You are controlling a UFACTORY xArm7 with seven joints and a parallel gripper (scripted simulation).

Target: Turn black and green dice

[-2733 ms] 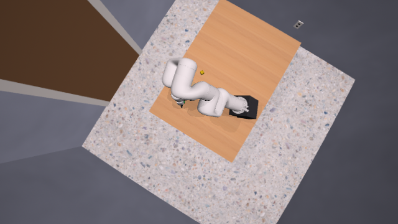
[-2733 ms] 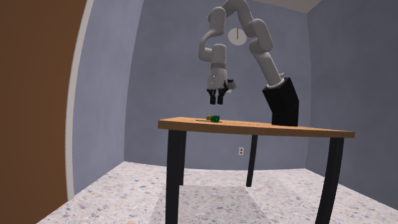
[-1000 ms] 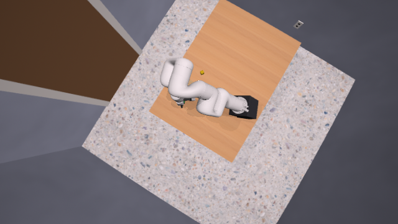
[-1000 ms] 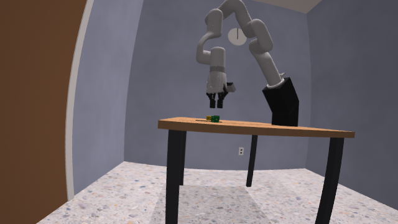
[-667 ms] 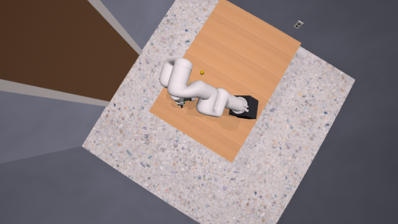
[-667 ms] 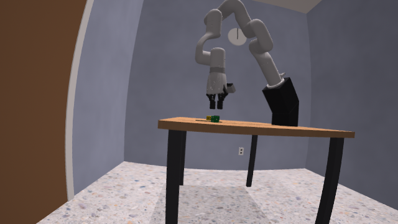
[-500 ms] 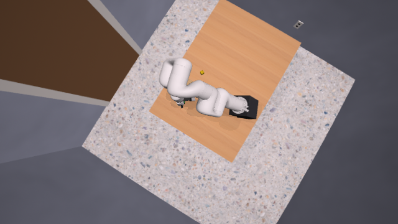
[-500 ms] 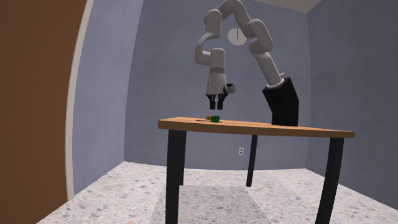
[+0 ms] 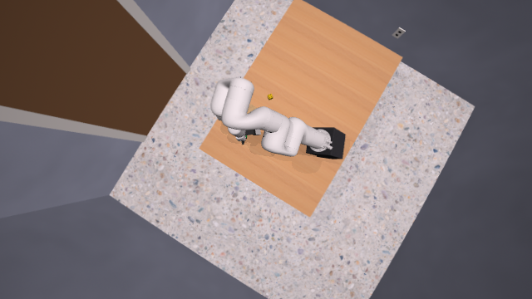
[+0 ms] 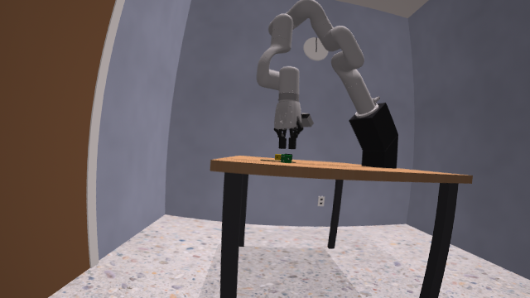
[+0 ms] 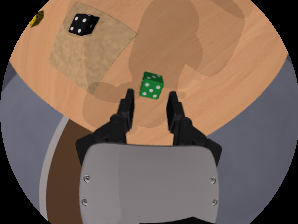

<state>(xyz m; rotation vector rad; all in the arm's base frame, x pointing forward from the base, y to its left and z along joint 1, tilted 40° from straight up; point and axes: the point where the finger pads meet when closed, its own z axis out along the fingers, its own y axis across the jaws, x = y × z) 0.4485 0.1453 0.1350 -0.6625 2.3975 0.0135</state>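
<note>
Right now the green die is 5 cm below my hand. Round my hand: yellow die (1 cm behind, 32 cm to the right, 5 cm below); then black die (3 cm behind, 14 cm to the right, 5 cm below); then tan mat (2 cm ahead, 14 cm to the right, 7 cm below).
</note>
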